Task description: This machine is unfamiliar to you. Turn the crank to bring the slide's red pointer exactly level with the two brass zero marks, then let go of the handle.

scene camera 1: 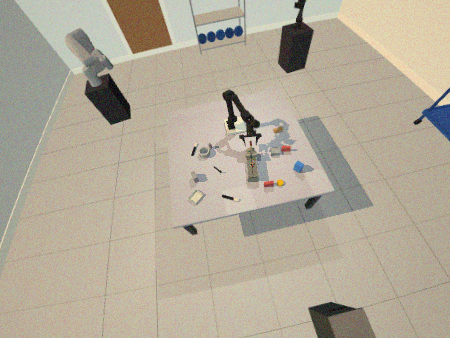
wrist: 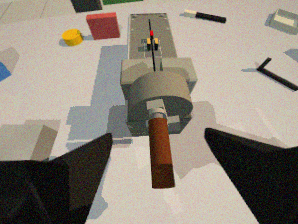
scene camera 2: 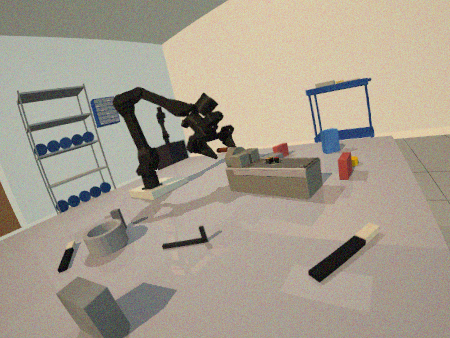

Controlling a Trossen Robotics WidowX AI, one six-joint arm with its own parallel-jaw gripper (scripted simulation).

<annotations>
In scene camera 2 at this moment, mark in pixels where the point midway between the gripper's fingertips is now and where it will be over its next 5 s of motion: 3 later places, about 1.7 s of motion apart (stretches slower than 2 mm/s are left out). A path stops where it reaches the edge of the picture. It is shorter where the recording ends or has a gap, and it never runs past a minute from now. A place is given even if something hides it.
My gripper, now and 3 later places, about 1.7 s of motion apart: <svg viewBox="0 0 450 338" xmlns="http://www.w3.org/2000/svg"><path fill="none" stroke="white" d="M227 154L245 127L231 123L227 147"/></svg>
</annotations>
